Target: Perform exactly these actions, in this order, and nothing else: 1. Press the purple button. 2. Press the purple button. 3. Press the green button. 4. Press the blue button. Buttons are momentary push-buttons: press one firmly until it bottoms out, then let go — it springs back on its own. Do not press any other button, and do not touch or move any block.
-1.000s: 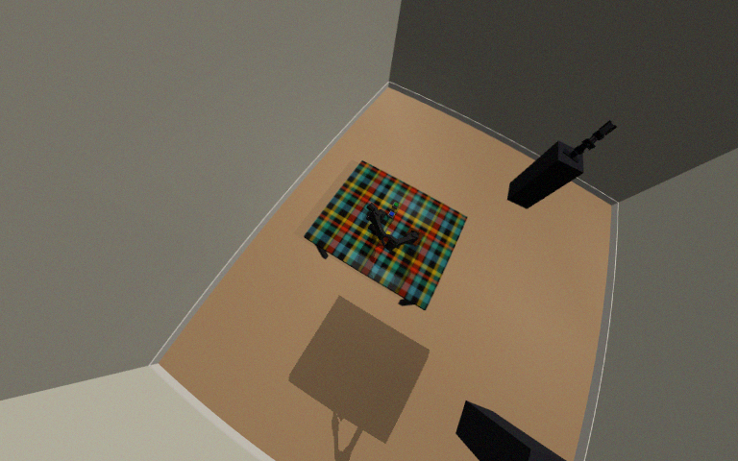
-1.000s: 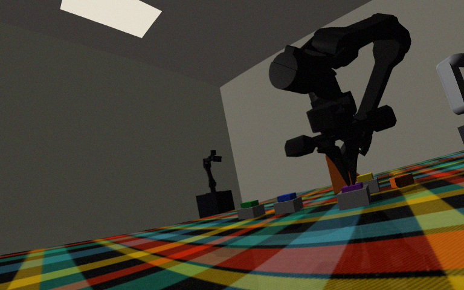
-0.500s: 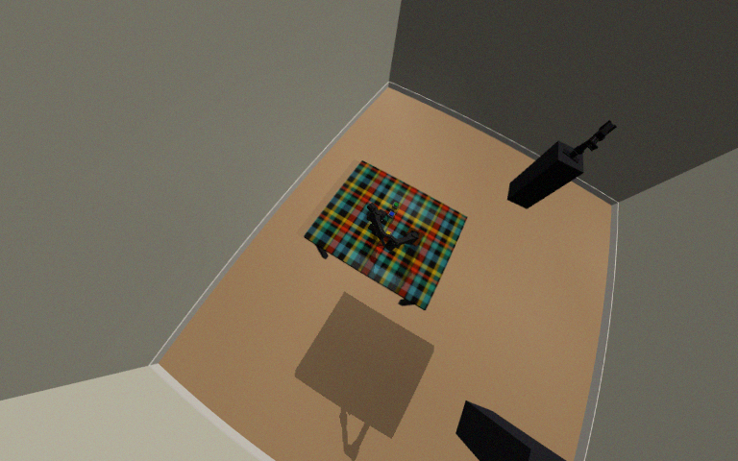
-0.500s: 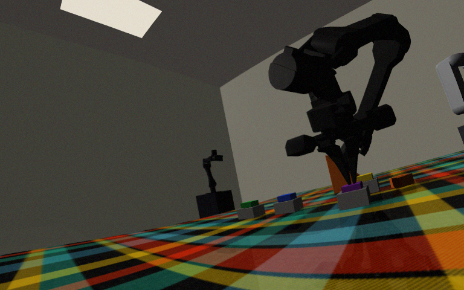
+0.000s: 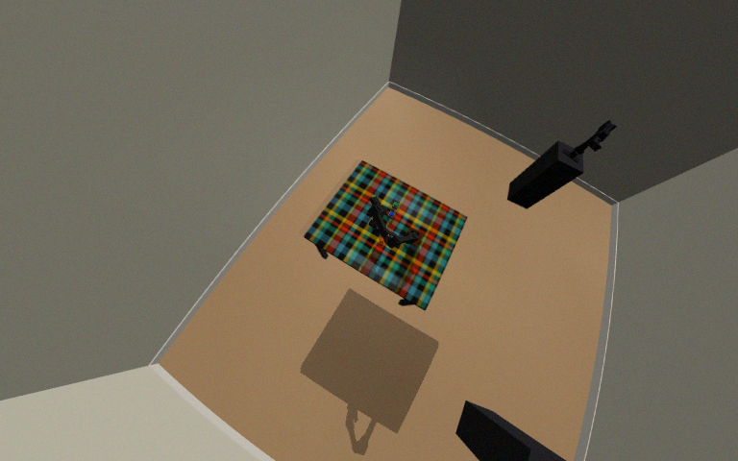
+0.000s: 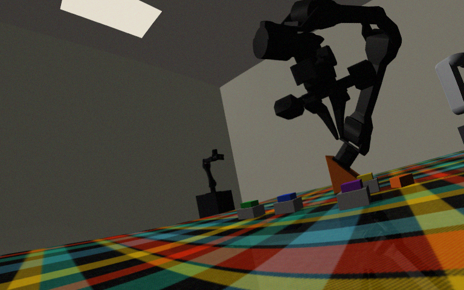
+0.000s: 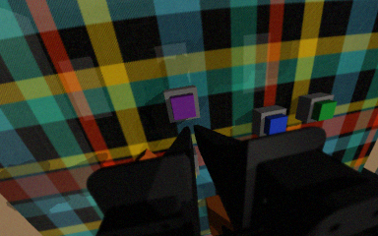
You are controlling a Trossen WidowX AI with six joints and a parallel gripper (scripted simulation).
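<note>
Right now the green button is 240 mm to the right of my gripper tip, 80 mm below it and 80 mm behind it. From my gripper tip the other things lie so: purple button: 80 mm below; then orange block: 100 mm below, 90 mm to the left, 90 mm behind; then yellow button: 120 mm behind, 80 mm below, 30 mm to the left.
</note>
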